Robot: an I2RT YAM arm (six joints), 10 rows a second.
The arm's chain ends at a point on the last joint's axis. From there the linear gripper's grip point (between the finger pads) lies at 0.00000 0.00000 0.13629 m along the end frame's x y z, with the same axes.
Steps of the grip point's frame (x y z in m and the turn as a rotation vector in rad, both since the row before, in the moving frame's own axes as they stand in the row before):
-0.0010, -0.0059, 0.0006, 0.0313, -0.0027, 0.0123
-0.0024, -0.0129, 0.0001, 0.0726, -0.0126, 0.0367
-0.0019, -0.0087, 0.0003, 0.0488, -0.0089, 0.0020
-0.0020, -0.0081, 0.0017, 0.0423, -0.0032, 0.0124
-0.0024, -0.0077, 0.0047, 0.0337, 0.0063, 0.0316
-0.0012, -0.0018, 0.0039, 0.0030, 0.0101, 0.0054
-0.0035, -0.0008, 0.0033, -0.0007, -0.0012, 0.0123
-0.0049, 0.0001, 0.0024, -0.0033, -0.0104, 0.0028
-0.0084, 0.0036, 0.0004, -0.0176, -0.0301, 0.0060
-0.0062, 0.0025, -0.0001, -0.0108, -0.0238, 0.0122
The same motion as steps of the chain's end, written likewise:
-0.0007, -0.0016, 0.0007, 0.0313, -0.0027, 0.0123
-0.0009, -0.0030, 0.0005, 0.0726, -0.0126, 0.0367
-0.0007, -0.0021, 0.0005, 0.0488, -0.0089, 0.0020
-0.0016, -0.0023, 0.0018, 0.0423, -0.0032, 0.0124
-0.0033, -0.0031, 0.0048, 0.0337, 0.0063, 0.0316
-0.0026, -0.0014, 0.0039, 0.0030, 0.0101, 0.0054
-0.0033, -0.0009, 0.0033, -0.0007, -0.0012, 0.0123
-0.0035, -0.0003, 0.0024, -0.0033, -0.0104, 0.0028
-0.0043, 0.0012, 0.0005, -0.0176, -0.0301, 0.0060
-0.0029, 0.0010, -0.0001, -0.0108, -0.0238, 0.0122

